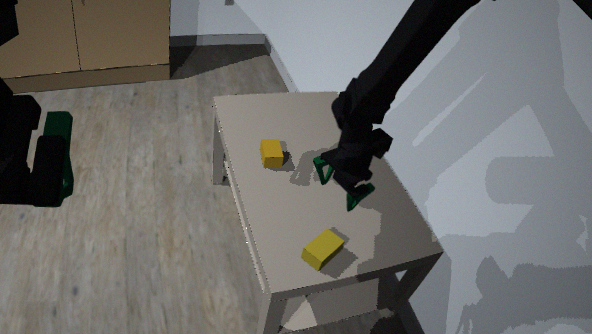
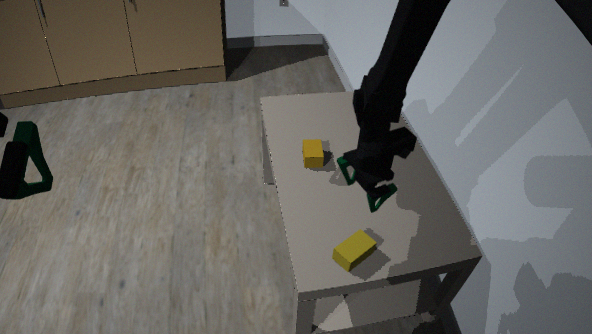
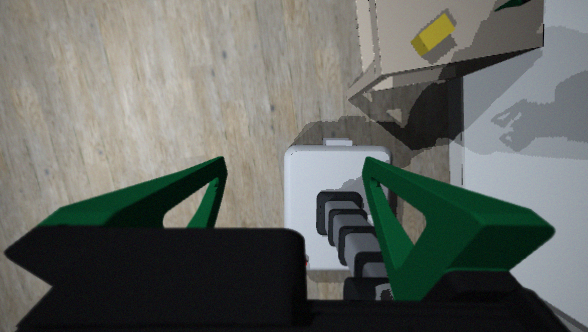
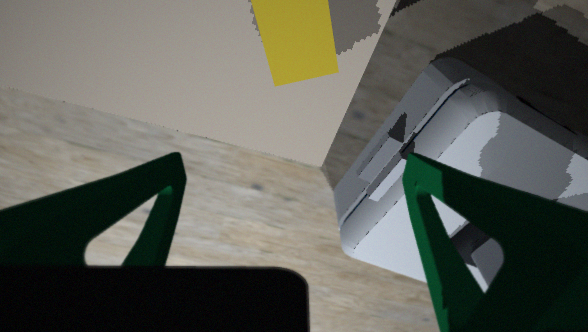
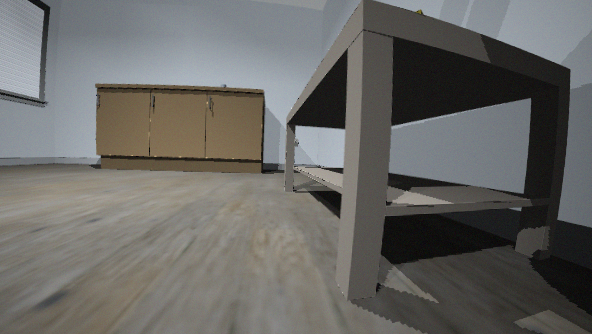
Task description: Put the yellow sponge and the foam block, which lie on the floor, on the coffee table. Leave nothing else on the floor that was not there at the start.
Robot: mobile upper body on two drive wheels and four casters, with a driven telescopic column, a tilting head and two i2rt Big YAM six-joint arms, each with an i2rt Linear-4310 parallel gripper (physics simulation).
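Note:
A lemon-yellow block lies on the coffee table near its near end. A smaller orange-yellow block lies on the table farther back, near its left edge. I cannot tell by texture which is sponge and which is foam. My right gripper is open and empty above the table, right of and between the two blocks, touching neither. My left gripper is open and empty, left of the table, high over the floor and my base.
A wooden cabinet stands at the back left. The wall runs along the table's right side. The table has a lower shelf and thick legs. My white base is close to the table's near end.

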